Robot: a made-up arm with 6 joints. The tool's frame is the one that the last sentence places.
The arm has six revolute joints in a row. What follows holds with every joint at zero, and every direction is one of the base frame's.
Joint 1 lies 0.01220 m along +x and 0.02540 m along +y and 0.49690 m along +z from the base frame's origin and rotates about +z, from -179.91 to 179.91 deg.
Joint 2 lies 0.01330 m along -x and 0.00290 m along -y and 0.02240 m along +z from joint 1 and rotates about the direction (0, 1, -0.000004), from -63.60 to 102.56 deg.
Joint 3 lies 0.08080 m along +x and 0.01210 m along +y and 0.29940 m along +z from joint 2 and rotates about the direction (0, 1, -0.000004), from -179.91 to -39.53 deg.
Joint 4 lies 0.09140 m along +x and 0.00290 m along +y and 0.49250 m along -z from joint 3 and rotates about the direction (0, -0.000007, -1), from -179.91 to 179.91 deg.
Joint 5 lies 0.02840 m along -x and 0.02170 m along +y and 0.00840 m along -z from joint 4 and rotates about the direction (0, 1, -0.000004), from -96.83 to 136.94 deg.
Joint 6 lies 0.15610 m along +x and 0.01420 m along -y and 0.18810 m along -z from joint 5 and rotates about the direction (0, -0.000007, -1), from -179.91 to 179.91 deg.
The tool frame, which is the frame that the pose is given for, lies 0.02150 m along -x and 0.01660 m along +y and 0.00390 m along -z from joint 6; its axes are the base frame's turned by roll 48.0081, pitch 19.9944 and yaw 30.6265 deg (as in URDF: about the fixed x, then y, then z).
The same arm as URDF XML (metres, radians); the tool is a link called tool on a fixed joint. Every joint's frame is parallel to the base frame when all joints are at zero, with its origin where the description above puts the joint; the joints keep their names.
<robot name="arm">
<link name="base_link"/>
<link name="link1"/>
<link name="link2"/>
<link name="link3"/>
<link name="link4"/>
<link name="link5"/>
<link name="link6"/>
<link name="tool"/>
<joint name="joint 1" type="revolute"><parent link="base_link"/><child link="link1"/><origin xyz="0.0122 0.0254 0.4969"/><axis xyz="0 0 1"/><limit lower="-3.14" upper="3.14"/></joint>
<joint name="joint 2" type="revolute"><parent link="link1"/><child link="link2"/><origin xyz="-0.0133 -0.0029 0.0224"/><axis xyz="0 1 0"/><limit lower="-1.11" upper="1.79"/></joint>
<joint name="joint 3" type="revolute"><parent link="link2"/><child link="link3"/><origin xyz="0.0808 0.0121 0.2994"/><axis xyz="0 1 0"/><limit lower="-3.14" upper="-0.6899"/></joint>
<joint name="joint 4" type="revolute"><parent link="link3"/><child link="link4"/><origin xyz="0.0914 0.0029 -0.4925"/><axis xyz="0 0 -1"/><limit lower="-3.14" upper="3.14"/></joint>
<joint name="joint 5" type="revolute"><parent link="link4"/><child link="link5"/><origin xyz="-0.0284 0.0217 -0.0084"/><axis xyz="0 1 0"/><limit lower="-1.69" upper="2.3901"/></joint>
<joint name="joint 6" type="revolute"><parent link="link5"/><child link="link6"/><origin xyz="0.1561 -0.0142 -0.1881"/><axis xyz="0 0 -1"/><limit lower="-3.14" upper="3.14"/></joint>
<joint name="tool_joint" type="fixed"><parent link="link6"/><child link="tool"/><origin xyz="-0.0215 0.0166 -0.0039" rpy="0.8379 0.349 0.5345"/></joint>
</robot>

